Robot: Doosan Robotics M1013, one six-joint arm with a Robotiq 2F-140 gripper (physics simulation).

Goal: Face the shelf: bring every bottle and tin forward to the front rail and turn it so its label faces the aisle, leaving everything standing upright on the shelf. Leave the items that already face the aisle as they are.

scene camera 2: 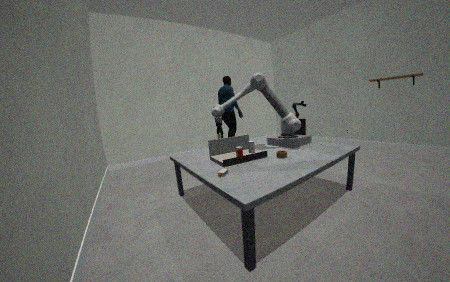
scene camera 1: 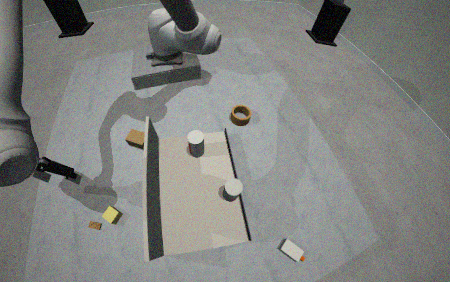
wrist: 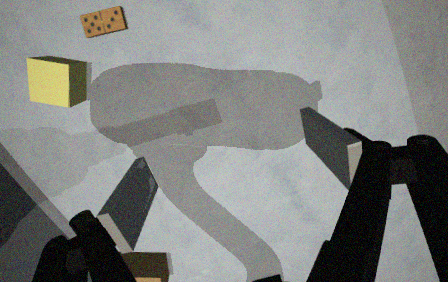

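Where they show: gripper, fingertip midpoint: (scene camera 1: 64, 179) (wrist: 225, 150); arm's base at its link origin: (scene camera 2: 287, 137) (scene camera 1: 168, 57).
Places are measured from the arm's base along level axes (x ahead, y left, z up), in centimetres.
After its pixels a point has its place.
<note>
The shelf (scene camera 1: 185, 215) {z -5.6, x 86.4, y 12.1 cm} (scene camera 2: 229, 145) {z 1.7, x 78.0, y 2.6 cm} has a tall back panel and a low dark front rail (scene camera 1: 245, 220) {z -3.7, x 89.9, y 32.7 cm} (scene camera 2: 250, 158) {z -6.8, x 70.5, y 31.4 cm}. One white-topped tin (scene camera 1: 233, 189) {z 4.3, x 80.5, y 28.6 cm} (scene camera 2: 239, 152) {z 0.2, x 80.7, y 31.4 cm} stands upright at the rail, its red label showing in scene camera 2. A second white-topped tin (scene camera 1: 196, 144) {z 5.0, x 63.9, y 17.4 cm} (scene camera 2: 251, 147) {z 0.0, x 62.4, y 19.7 cm} stands upright farther back, toward the robot base end. It shows plain grey-white in scene camera 2; a red patch shows on its back-panel side in scene camera 1. My gripper (scene camera 1: 60, 169) (scene camera 2: 219, 132) {z 2.7, x 75.0, y -32.3 cm} (wrist: 225, 150) {z 2.7, x 75.0, y -32.3 cm} is open and empty, above the table behind the back panel, away from both tins.
Behind the panel lie a brown block (scene camera 1: 135, 138) {z -4.1, x 54.4, y -9.7 cm} (wrist: 147, 264) {z -6.6, x 55.6, y -12.1 cm}, a yellow block (scene camera 1: 111, 214) {z -5.3, x 85.8, y -15.3 cm} (wrist: 49, 82) {z -5.3, x 85.8, y -16.0 cm} and a domino (scene camera 1: 95, 225) {z -8.3, x 89.6, y -23.0 cm} (wrist: 104, 21) {z -8.3, x 89.5, y -23.7 cm}. An orange ring (scene camera 1: 233, 118) {z -5.6, x 44.3, y 34.3 cm} (scene camera 2: 282, 154) {z -5.6, x 44.1, y 42.5 cm} and a white orange-tipped item (scene camera 1: 292, 249) {z -6.3, x 102.6, y 49.0 cm} (scene camera 2: 223, 172) {z -6.7, x 103.5, y 51.9 cm} lie on the aisle side. A person (scene camera 2: 226, 95) stands beyond the table.
</note>
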